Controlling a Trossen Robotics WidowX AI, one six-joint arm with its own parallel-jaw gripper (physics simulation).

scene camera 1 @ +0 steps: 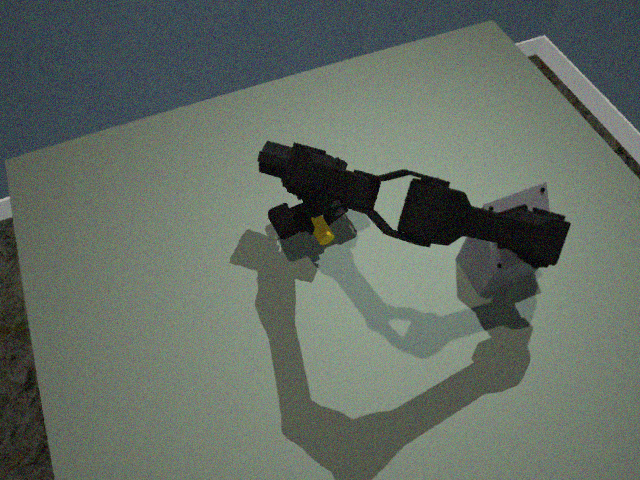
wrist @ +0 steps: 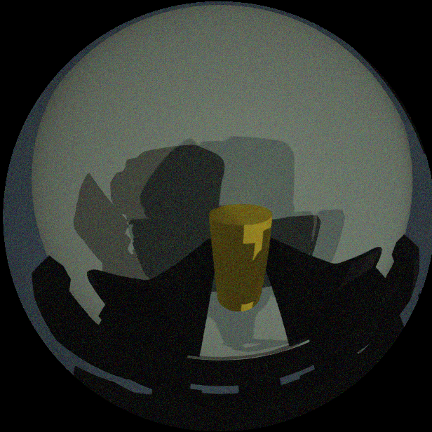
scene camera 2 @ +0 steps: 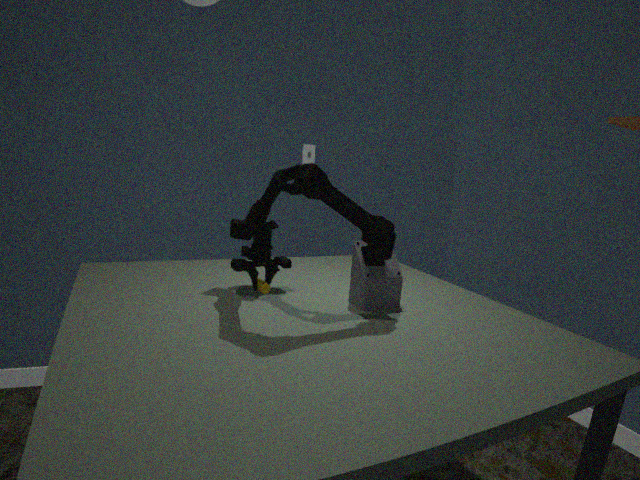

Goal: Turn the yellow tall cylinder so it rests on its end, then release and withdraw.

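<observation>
The yellow tall cylinder [scene camera 1: 323, 232] [scene camera 2: 264, 287] [wrist: 239, 265] is between the fingers, low at the tabletop. In the wrist view its wider-looking end face shows at the top and its body runs down from there, so it looks tilted; the exact angle is hard to tell. My gripper [scene camera 1: 321, 225] [scene camera 2: 262, 284] [wrist: 237, 243] points down and is shut on the cylinder, with one dark finger against each side. In scene camera 1 the gripper hides part of the cylinder. Whether its lower end touches the table cannot be told.
The pale green table [scene camera 1: 155, 180] [scene camera 2: 155, 403] lies under the arm, with its far edge behind the gripper. The arm's grey base [scene camera 1: 473, 263] [scene camera 2: 374, 291] stands to the right of the gripper in both scene views. Dark arm shadows fall across the tabletop.
</observation>
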